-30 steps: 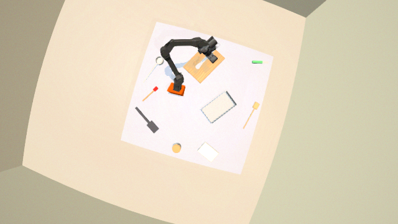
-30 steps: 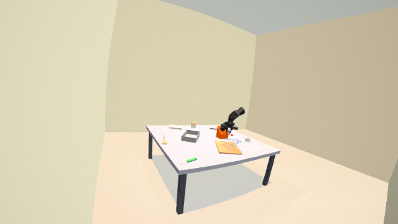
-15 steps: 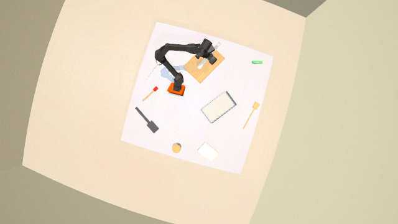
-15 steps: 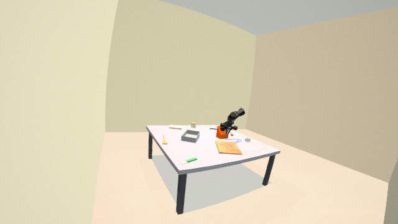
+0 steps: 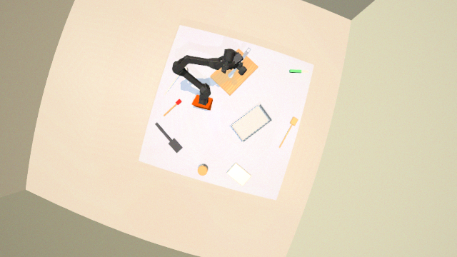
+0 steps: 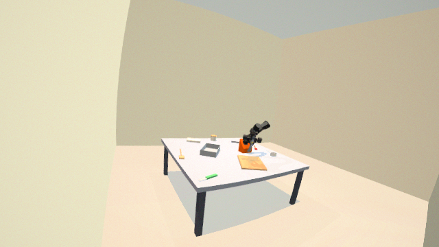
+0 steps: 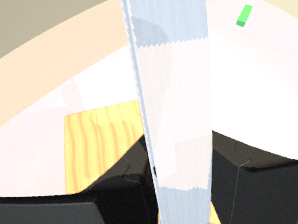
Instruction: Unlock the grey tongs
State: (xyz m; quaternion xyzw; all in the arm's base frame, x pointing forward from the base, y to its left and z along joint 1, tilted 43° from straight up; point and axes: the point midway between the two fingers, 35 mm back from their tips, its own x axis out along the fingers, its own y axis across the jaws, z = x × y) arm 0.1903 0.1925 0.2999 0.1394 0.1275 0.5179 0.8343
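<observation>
The wooden board lies 180 mm below my gripper tip, 40 mm behind it and 20 mm to the right of it. From my gripper tip the other things lie so: roasting tin: 410 mm to the right, 220 mm ahead, 160 mm below; then red-tipped spatula: 460 mm behind, 450 mm to the right, 180 mm below; then dark turner: 740 mm to the right, 420 mm behind, 180 mm below.
</observation>
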